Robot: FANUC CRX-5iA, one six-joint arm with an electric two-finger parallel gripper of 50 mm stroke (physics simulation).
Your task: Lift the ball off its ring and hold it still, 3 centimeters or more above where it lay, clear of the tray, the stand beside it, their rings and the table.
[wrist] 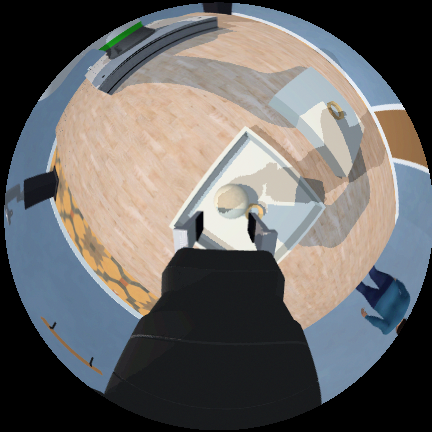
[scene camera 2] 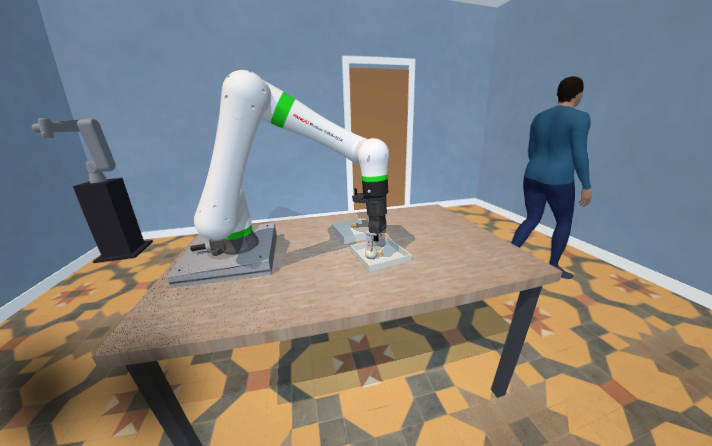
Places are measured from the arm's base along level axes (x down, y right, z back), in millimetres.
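Pixels of known places: gripper, fingertip midpoint: point(wrist: 225, 220) point(scene camera 2: 373, 244); arm's base at its link origin: point(scene camera 2: 240, 245).
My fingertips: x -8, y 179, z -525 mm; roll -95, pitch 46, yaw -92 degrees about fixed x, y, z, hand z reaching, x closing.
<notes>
Ahead of a thing's pixels: the offset from my fingertips to its top centre. "pt": to the spot under its first point. Level surfaces: height alone.
A cream ball @[dy -16, dx +21, dz +4 mm] point(scene camera 2: 370, 253) point(wrist: 231, 201) sits low inside the pale square tray @[dy -26, dx +46, dz -38 mm] point(scene camera 2: 391, 263) point(wrist: 210, 177). What is directly under the ball is hidden. A small tan ring @[pt dy -41, dx +71, dz -50 mm] point(wrist: 263, 210) lies close beside it on the tray floor. My gripper point(scene camera 2: 373, 241) point(wrist: 225, 220) points down over the tray, open, with nothing between its fingers. In the wrist view the ball shows just beyond the fingertips, and the small ring is near the right fingertip. The pale blue-grey stand point(scene camera 2: 341, 232) point(wrist: 299, 94) is behind the tray, with a tan ring @[pt dy -275, dx +27, dz +5 mm] point(wrist: 330, 108) on top.
The tray walls surround the ball and ring. The robot's grey base plate point(scene camera 2: 223, 265) point(wrist: 150, 55) is on the left of the wooden table @[dx +74 mm] point(scene camera 2: 315, 283) point(wrist: 150, 150). A person point(scene camera 2: 558, 152) point(wrist: 387, 300) stands beyond the table's right side.
</notes>
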